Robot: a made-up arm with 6 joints. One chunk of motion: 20 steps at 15 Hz.
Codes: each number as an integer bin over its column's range. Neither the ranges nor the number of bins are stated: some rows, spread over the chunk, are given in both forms.
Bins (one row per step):
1: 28 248 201 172 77 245
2: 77 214 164 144 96 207
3: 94 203 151 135 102 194
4: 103 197 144 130 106 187
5: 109 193 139 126 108 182
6: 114 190 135 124 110 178
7: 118 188 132 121 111 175
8: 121 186 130 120 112 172
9: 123 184 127 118 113 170
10: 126 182 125 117 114 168
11: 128 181 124 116 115 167
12: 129 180 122 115 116 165
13: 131 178 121 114 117 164
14: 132 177 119 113 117 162
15: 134 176 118 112 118 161
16: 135 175 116 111 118 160
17: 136 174 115 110 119 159
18: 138 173 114 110 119 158
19: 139 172 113 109 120 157
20: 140 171 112 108 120 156
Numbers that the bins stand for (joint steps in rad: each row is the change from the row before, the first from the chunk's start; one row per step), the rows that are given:
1: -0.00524 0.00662 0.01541 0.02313 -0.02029 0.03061
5: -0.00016 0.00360 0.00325 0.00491 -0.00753 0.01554
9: 0.00072 0.00310 0.00090 0.00174 -0.00547 0.01267
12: 0.00109 0.00288 -0.00008 0.00055 -0.00424 0.01147
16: 0.00147 0.00261 -0.00125 -0.00104 -0.00341 0.01027
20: 0.00178 0.00239 -0.00204 -0.00222 -0.00259 0.00932
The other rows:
2: -0.00217 0.00475 0.00816 0.01204 -0.01247 0.02152
3: -0.00110 0.00415 0.00561 0.00847 -0.01000 0.01841
4: -0.00054 0.00382 0.00424 0.00649 -0.00835 0.01673
6: 0.00015 0.00343 0.00247 0.00411 -0.00671 0.01458
7: 0.00040 0.00332 0.00188 0.00293 -0.00629 0.01386
8: 0.00059 0.00321 0.00149 0.00253 -0.00588 0.01315
10: 0.00091 0.00299 0.00051 0.00134 -0.00506 0.01219
11: 0.00103 0.00294 0.00031 0.00095 -0.00465 0.01195
13: 0.00122 0.00277 -0.00027 0.00015 -0.00382 0.01123
14: 0.00128 0.00272 -0.00067 -0.00024 -0.00382 0.01075
15: 0.00141 0.00266 -0.00086 -0.00064 -0.00341 0.01051
17: 0.00153 0.00255 -0.00145 -0.00143 -0.00300 0.01004
18: 0.00166 0.00250 -0.00165 -0.00143 -0.00300 0.00980
19: 0.00172 0.00244 -0.00184 -0.00183 -0.00259 0.00956

